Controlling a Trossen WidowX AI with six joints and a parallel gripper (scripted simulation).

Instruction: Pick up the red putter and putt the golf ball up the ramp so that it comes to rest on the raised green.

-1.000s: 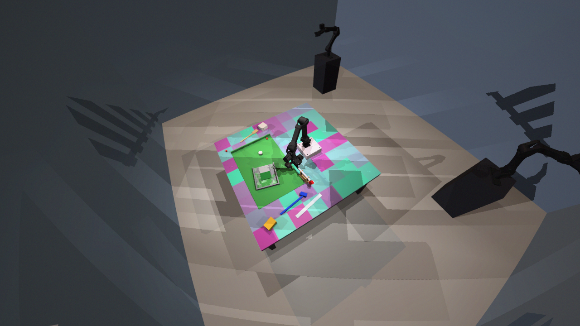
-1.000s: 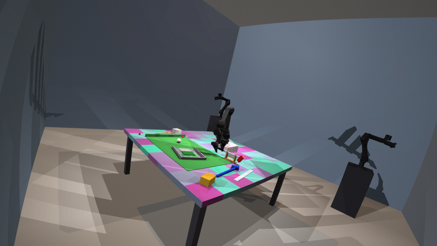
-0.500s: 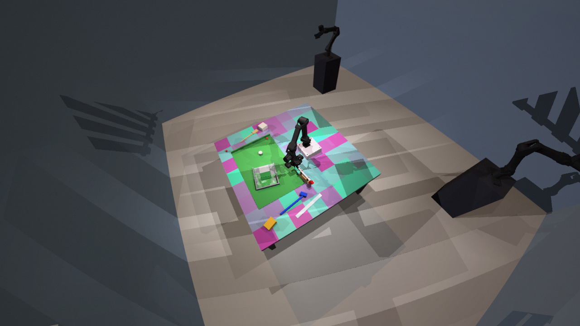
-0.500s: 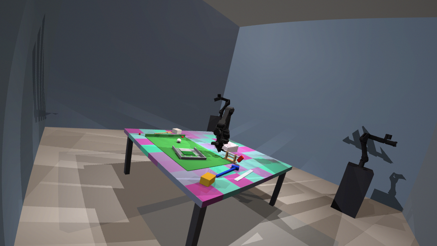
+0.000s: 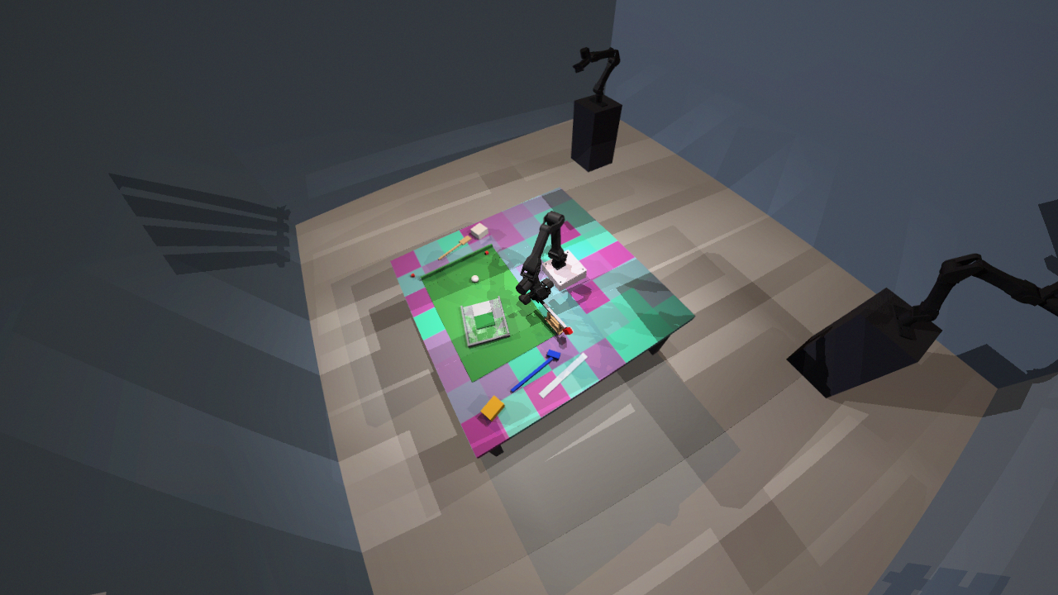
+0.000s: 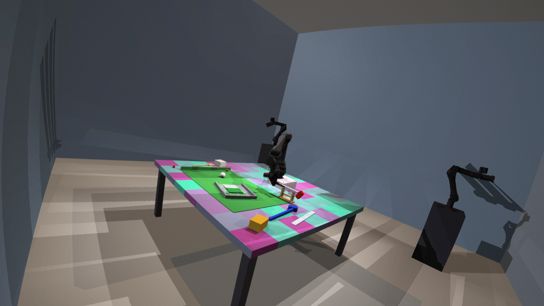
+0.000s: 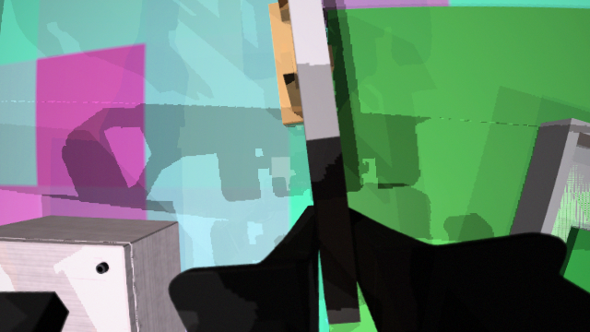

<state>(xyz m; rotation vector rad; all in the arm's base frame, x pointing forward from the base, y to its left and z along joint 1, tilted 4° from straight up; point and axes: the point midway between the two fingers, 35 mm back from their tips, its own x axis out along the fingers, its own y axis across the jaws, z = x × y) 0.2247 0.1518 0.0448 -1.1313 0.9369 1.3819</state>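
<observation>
The red putter lies 20 mm behind my gripper tip, 110 mm to the left of it and 20 mm above it. The rest, counted from my gripper tip: blue mallet: 190 mm ahead, 300 mm to the left, 40 mm below; white strip: 90 mm ahead, 380 mm to the left, 60 mm below; wooden rack: 20 mm behind, 130 mm to the left, 20 mm below.
</observation>
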